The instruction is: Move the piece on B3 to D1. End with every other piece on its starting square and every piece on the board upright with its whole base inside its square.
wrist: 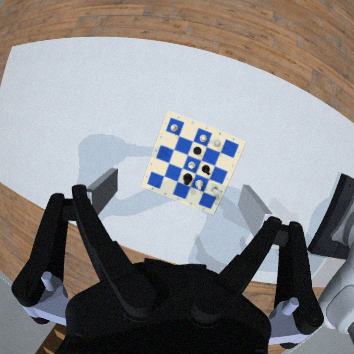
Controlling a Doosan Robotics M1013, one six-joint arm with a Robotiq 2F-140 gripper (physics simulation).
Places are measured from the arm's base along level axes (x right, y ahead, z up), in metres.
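Pixels of known places: gripper, fingertip midpoint: [178, 187]; arm's base, origin of the base link: [353, 222].
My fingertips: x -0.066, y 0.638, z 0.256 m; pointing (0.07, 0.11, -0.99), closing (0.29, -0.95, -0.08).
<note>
For each thing: its top centre in the pictures, then the offset to it from my fingertips. "pt": a spot on its surface instead. Level surfaces: height alone.
- chessboard, surface spot: [233, 137] pt dy -0.084, dx +0.096, dz -0.285 m
- top left corner, surface spot: [174, 127] pt dy +0.061, dx +0.055, dz -0.257 m
- central, middle of its top: [190, 166] dy -0.014, dx -0.016, dz -0.253 m
- white table, its level: dz -0.291 m
The chessboard [233, 137] has blue and cream squares and lies at a tilt near the middle of the wrist view. Its square labels are too small to read, so I cannot tell which piece is on B3. Light pieces include one at the top left corner [174, 127], two near the upper right [203, 138] [216, 143], one central [191, 165] and two low ones [199, 184] [216, 190]. Dark pieces [197, 150] [206, 169] [187, 178] stand among them. All are small and blurred. My gripper [178, 187] is wide open and empty, high above the table.
The white table [65, 95] surrounds the board, with arm shadows on it. Wooden floor [200, 25] lies beyond its far edge. A black panel [330, 217] and a light grey robot part [342, 300] are at the right edge.
</note>
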